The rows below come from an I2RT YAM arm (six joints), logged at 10 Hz.
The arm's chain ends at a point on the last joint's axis. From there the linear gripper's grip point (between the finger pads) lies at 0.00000 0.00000 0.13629 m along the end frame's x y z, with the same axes.
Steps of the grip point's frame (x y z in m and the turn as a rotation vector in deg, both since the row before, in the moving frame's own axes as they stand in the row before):
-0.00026 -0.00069 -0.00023 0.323 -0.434 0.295
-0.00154 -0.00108 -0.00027 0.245 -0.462 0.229
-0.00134 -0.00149 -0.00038 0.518 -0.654 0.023
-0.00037 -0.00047 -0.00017 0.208 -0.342 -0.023
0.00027 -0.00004 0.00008 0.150 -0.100 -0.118
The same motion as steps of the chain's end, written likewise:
0.00077 0.00008 -0.00022 0.323 -0.434 0.295
-0.00044 -0.00050 -0.00026 0.245 -0.462 0.229
0.00022 -0.00026 -0.00037 0.518 -0.654 0.023
0.00044 0.00002 -0.00017 0.208 -0.342 -0.023
0.00051 0.00032 0.00008 0.150 -0.100 -0.118

